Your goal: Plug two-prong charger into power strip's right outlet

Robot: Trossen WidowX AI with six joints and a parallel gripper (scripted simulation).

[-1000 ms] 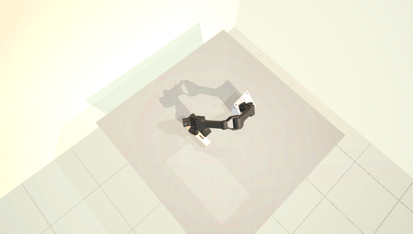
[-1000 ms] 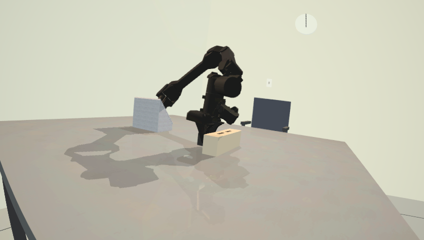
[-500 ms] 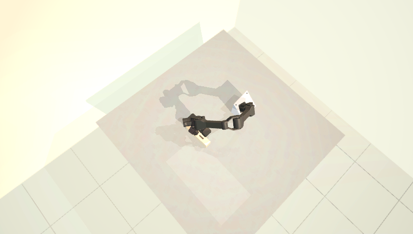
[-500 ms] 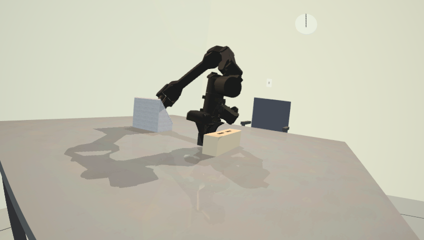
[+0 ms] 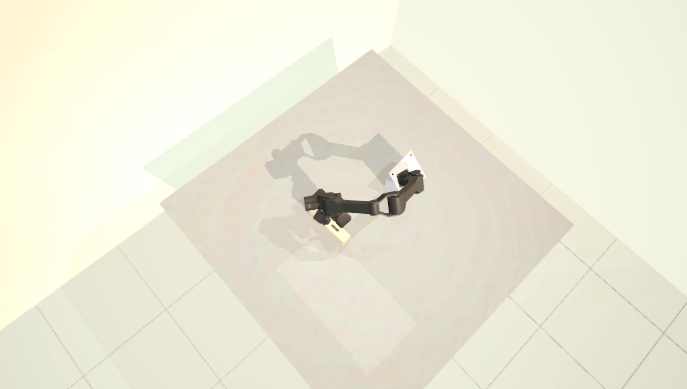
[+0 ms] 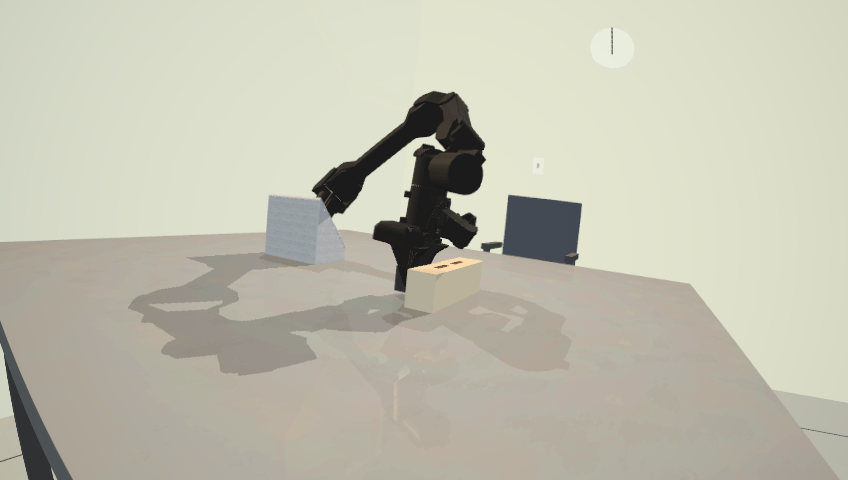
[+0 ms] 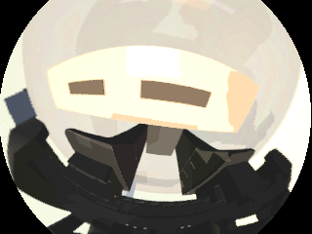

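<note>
The dark two-prong charger is 2 cm ahead of my gripper tip and 1 cm above it.
</note>
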